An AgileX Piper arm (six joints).
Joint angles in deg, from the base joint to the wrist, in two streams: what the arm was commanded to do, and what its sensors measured. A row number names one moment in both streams.
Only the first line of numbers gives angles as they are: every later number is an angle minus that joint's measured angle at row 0.
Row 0, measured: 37.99 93.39 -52.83 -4.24 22.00 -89.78
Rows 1 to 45, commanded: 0.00 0.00 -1.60 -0.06 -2.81 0.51; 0.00 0.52 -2.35 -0.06 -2.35 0.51; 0.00 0.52 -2.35 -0.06 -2.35 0.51; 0.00 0.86 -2.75 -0.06 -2.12 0.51; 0.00 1.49 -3.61 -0.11 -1.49 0.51; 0.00 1.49 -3.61 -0.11 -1.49 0.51; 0.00 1.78 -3.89 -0.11 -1.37 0.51; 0.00 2.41 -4.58 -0.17 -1.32 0.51; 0.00 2.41 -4.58 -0.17 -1.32 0.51; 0.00 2.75 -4.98 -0.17 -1.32 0.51; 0.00 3.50 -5.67 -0.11 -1.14 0.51; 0.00 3.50 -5.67 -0.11 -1.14 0.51; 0.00 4.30 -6.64 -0.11 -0.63 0.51; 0.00 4.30 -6.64 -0.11 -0.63 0.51; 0.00 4.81 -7.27 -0.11 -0.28 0.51; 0.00 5.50 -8.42 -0.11 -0.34 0.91; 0.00 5.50 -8.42 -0.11 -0.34 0.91; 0.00 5.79 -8.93 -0.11 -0.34 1.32; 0.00 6.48 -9.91 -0.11 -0.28 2.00; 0.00 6.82 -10.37 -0.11 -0.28 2.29; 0.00 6.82 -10.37 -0.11 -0.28 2.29; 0.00 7.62 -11.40 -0.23 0.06 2.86; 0.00 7.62 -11.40 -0.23 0.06 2.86; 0.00 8.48 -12.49 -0.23 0.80 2.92; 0.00 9.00 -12.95 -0.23 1.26 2.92; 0.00 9.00 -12.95 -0.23 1.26 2.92; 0.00 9.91 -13.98 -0.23 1.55 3.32; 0.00 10.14 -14.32 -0.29 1.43 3.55; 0.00 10.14 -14.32 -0.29 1.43 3.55; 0.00 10.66 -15.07 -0.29 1.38 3.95; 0.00 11.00 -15.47 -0.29 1.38 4.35; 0.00 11.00 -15.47 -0.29 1.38 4.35; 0.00 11.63 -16.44 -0.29 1.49 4.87; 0.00 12.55 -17.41 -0.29 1.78 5.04; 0.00 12.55 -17.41 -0.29 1.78 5.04; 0.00 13.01 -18.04 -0.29 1.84 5.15; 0.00 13.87 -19.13 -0.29 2.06 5.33; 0.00 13.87 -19.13 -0.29 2.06 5.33; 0.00 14.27 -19.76 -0.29 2.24 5.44; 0.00 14.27 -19.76 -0.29 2.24 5.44; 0.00 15.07 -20.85 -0.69 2.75 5.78; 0.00 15.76 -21.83 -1.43 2.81 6.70; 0.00 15.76 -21.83 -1.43 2.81 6.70; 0.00 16.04 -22.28 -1.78 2.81 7.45; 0.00 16.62 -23.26 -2.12 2.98 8.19
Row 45, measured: 0.51 16.68 -21.08 -0.52 5.33 5.56
